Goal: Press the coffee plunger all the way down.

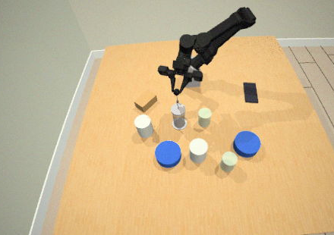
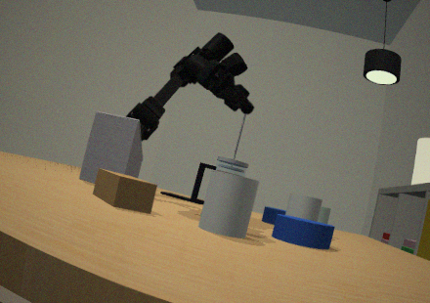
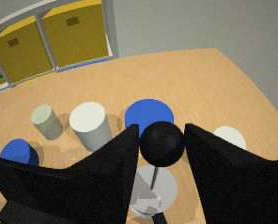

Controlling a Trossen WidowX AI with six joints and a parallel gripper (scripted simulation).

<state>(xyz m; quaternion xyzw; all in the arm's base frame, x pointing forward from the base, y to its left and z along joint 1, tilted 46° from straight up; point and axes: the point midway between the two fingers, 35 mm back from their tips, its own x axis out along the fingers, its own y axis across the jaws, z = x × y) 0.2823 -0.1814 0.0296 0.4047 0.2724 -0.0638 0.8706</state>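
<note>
The coffee press lies 3 cm behind my gripper tip and 13 cm below it. Also, from my gripper tip: black slab (19 cm behind, 43 cm to the left, 25 cm below); brown box (17 cm behind, 17 cm to the right, 23 cm below).
</note>
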